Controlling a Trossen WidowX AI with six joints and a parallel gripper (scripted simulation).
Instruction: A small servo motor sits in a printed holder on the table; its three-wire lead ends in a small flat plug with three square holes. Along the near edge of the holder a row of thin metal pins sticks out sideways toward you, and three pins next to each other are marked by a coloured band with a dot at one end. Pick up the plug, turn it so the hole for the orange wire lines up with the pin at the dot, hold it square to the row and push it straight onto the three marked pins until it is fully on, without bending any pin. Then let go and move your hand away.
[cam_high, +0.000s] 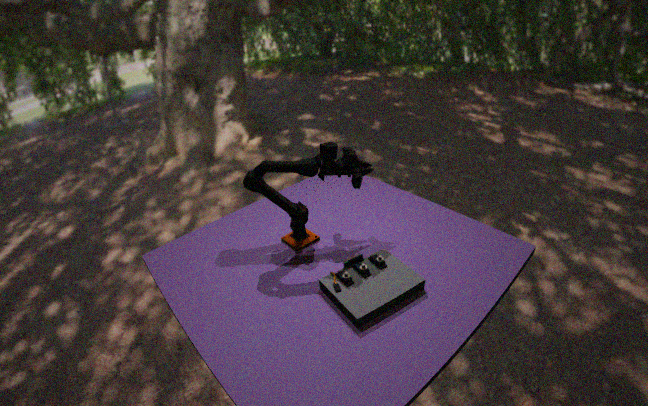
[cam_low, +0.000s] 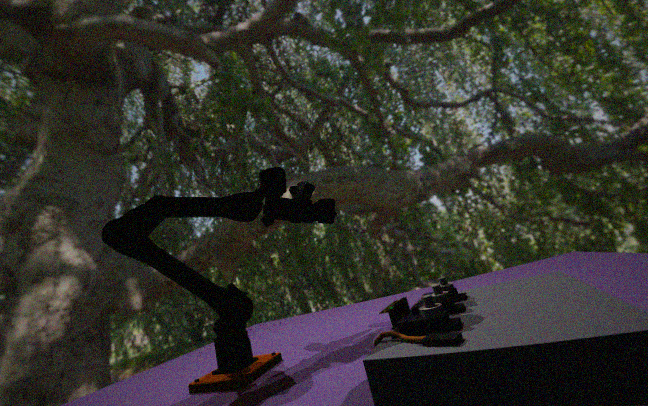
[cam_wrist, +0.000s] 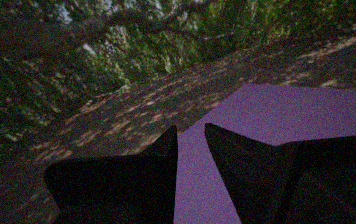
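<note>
The bright green band is 170 mm ahead of my gripper tip, 290 mm to the right of it and 230 mm below it. Round my gripper tip: black servo motor (220 mm ahead, 260 mm to the right, 250 mm below); then grey printed holder (330 mm ahead, 270 mm to the right, 280 mm below).
</note>
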